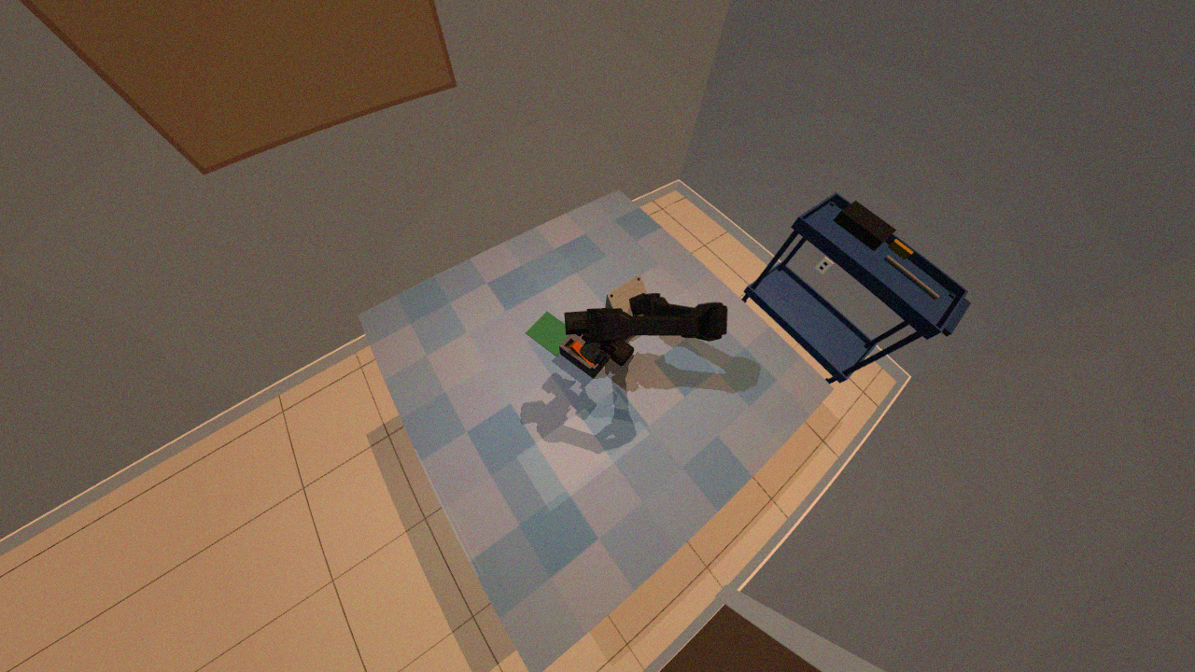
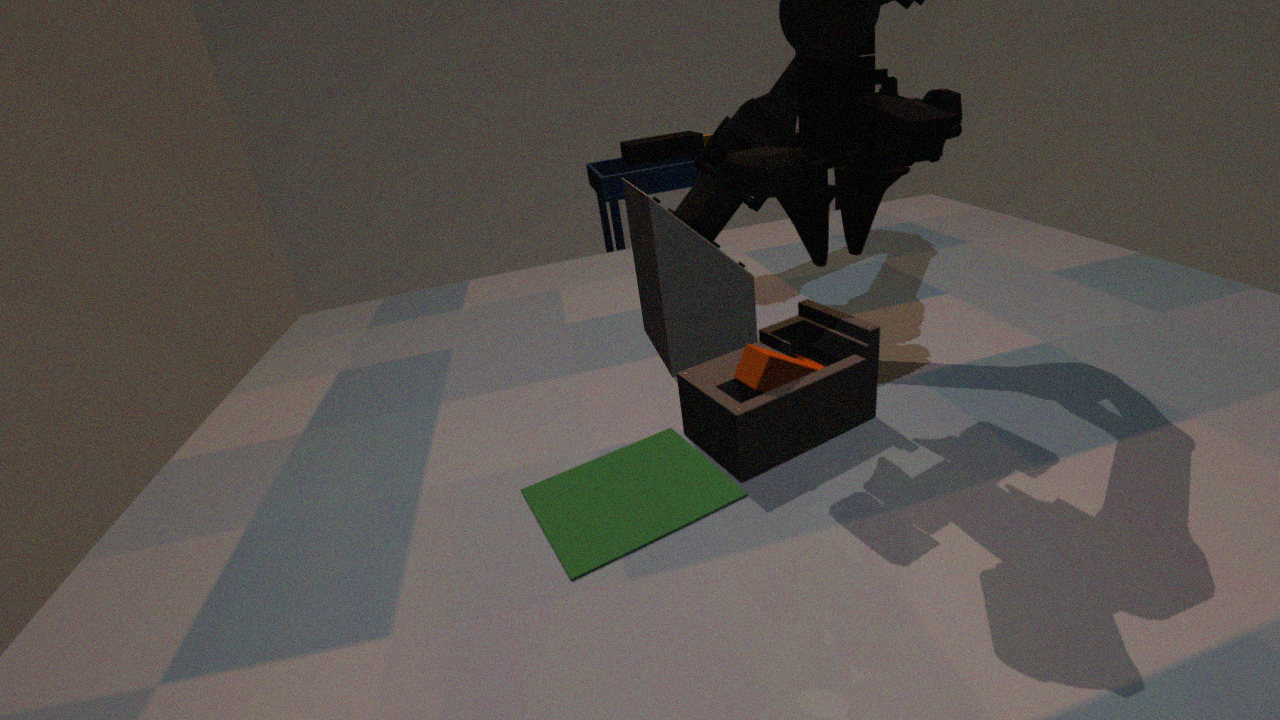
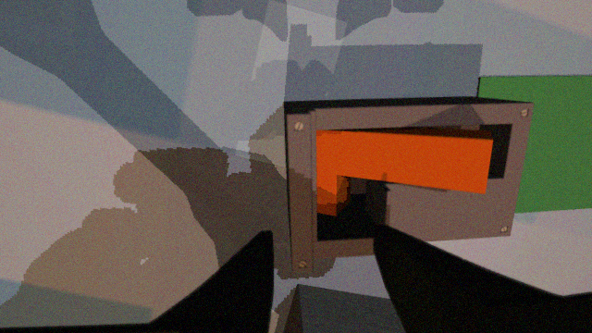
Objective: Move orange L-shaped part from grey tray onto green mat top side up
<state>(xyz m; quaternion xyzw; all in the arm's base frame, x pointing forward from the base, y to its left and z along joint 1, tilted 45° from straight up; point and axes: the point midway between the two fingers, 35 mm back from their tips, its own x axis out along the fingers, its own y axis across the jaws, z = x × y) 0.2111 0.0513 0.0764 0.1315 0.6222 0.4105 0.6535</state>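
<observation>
Now: the orange L-shaped part 10 mm ahead of my gripper tip, 40 mm to the right of it and 100 mm below it. Also, from my gripper tip: green mat 80 mm ahead, 210 mm to the right, 160 mm below.
</observation>
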